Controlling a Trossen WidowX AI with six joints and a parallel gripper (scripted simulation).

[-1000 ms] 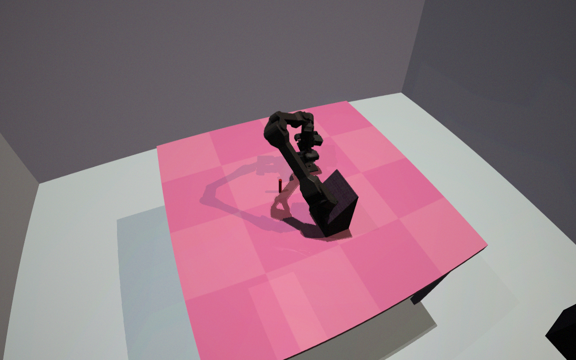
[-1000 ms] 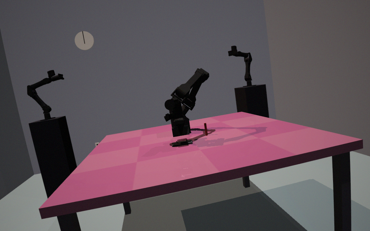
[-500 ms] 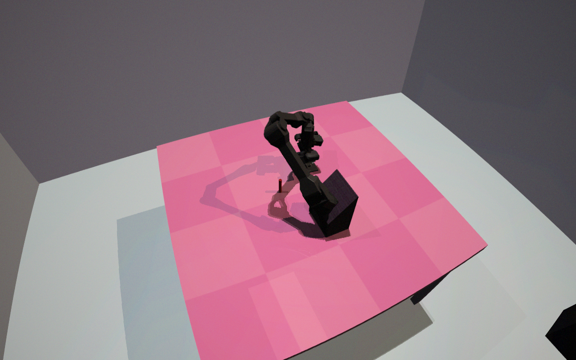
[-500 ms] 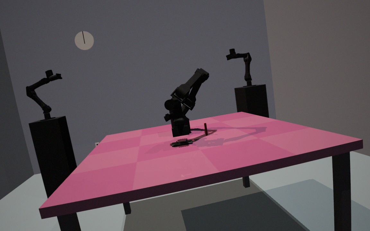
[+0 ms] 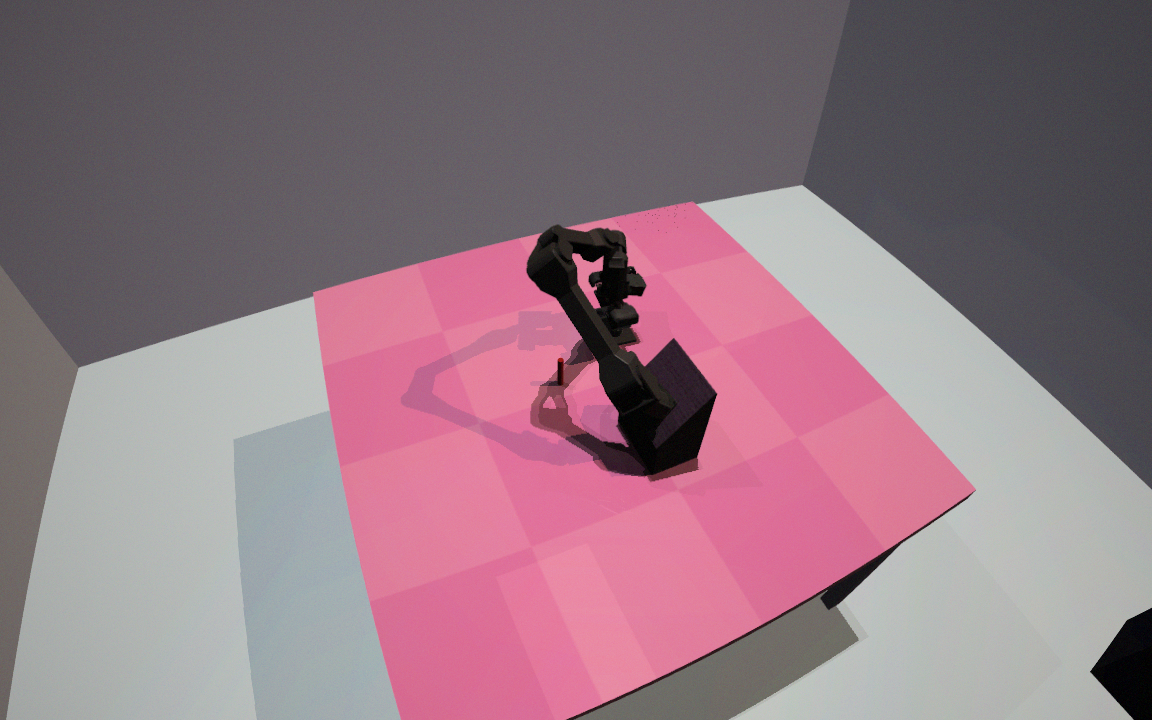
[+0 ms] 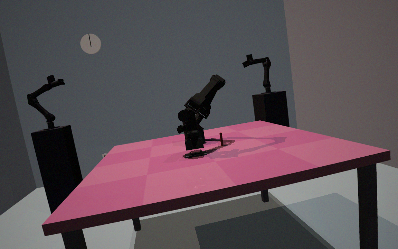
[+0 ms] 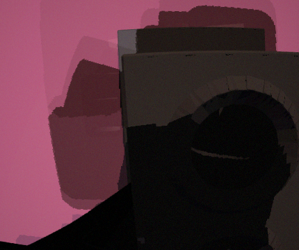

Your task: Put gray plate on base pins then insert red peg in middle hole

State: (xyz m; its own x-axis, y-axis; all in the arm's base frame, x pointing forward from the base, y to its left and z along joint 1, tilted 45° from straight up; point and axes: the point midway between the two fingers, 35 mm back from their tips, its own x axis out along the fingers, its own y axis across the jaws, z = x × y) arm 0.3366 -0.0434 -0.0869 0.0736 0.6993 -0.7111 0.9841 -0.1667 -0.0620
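My gripper tip is 8 cm past the red peg, 18 cm to the right of it and 1 cm above it. From my gripper tip the other things lie so: gray plate 3 cm above.
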